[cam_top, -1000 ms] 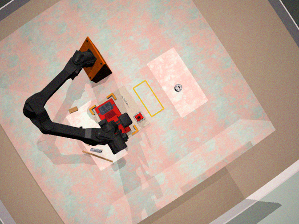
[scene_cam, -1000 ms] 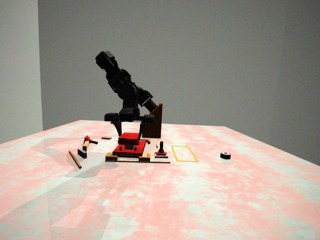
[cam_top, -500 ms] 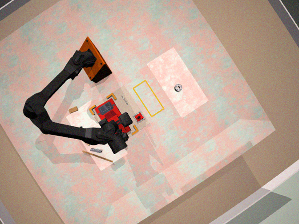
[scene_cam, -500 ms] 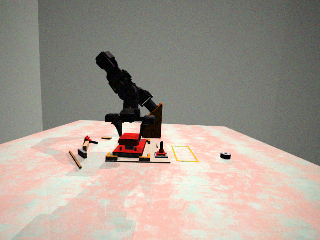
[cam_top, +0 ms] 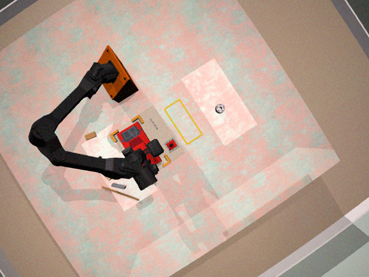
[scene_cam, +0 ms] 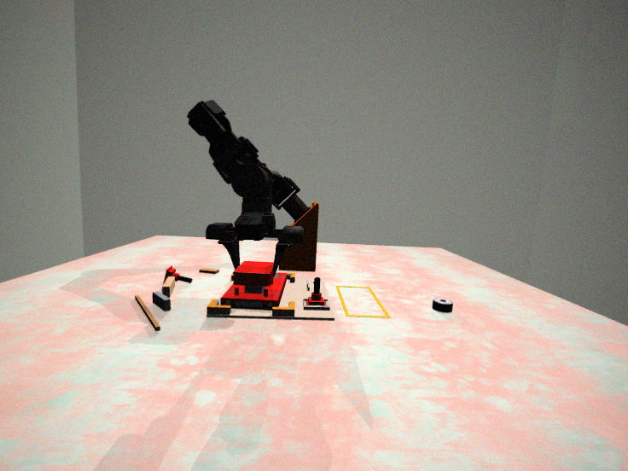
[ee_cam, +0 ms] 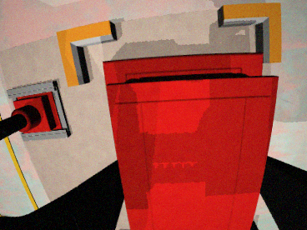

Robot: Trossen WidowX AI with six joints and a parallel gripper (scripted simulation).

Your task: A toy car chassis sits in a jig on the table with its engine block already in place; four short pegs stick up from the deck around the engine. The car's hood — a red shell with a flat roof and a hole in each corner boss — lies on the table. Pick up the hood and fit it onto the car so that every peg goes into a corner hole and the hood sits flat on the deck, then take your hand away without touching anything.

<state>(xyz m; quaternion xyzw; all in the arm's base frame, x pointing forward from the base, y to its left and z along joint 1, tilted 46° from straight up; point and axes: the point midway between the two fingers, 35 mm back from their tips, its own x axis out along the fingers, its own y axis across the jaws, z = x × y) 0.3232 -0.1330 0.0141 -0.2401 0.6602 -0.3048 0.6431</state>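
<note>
My gripper tip is now 3 cm above the grey engine block. Round my gripper tip: red hood 1 cm above; then black ring 39 cm to the left, 5 cm below, 2 cm ahead; then wooden stick 19 cm to the right, 7 cm ahead, 5 cm below.
</note>
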